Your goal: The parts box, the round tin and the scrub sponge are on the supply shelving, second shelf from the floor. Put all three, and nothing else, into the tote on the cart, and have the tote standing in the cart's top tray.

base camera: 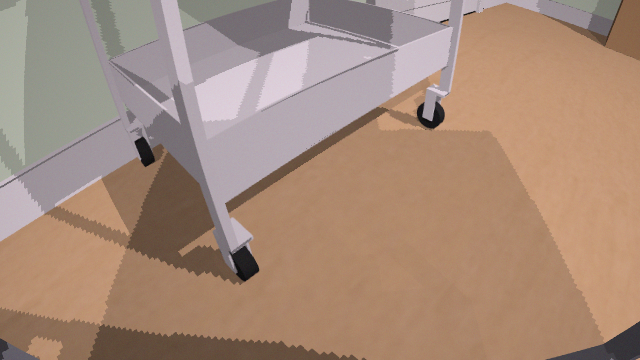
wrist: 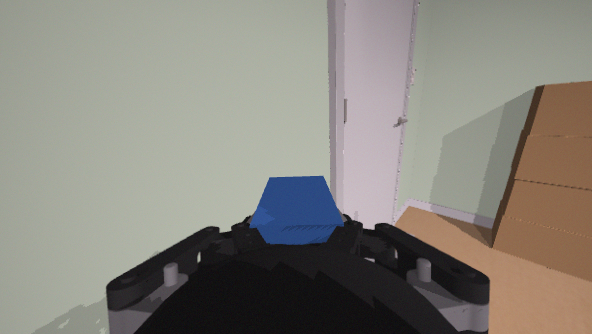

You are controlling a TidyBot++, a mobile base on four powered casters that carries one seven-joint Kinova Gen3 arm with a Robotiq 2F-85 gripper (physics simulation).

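My gripper (wrist: 297, 219) is shut on a blue block-shaped thing (wrist: 297, 202), which looks like the parts box; its flat top and near face show between the fingers in the wrist view. The white cart (base camera: 300, 127) stands in front of the base in the base camera view, with its lower tray, posts and three black casters showing. The cart's top tray and the tote do not show in either view. The round tin, the scrub sponge and the supply shelving do not show. How far the held thing is from the cart cannot be told.
A pale green wall (wrist: 165, 110) (base camera: 60, 75) runs behind the cart. A white door (wrist: 372, 100) stands right of centre in the wrist view. Stacked brown boxes (wrist: 560, 165) stand at the right. The cart's near caster (base camera: 245, 263) rests on the tan floor (base camera: 425, 225).
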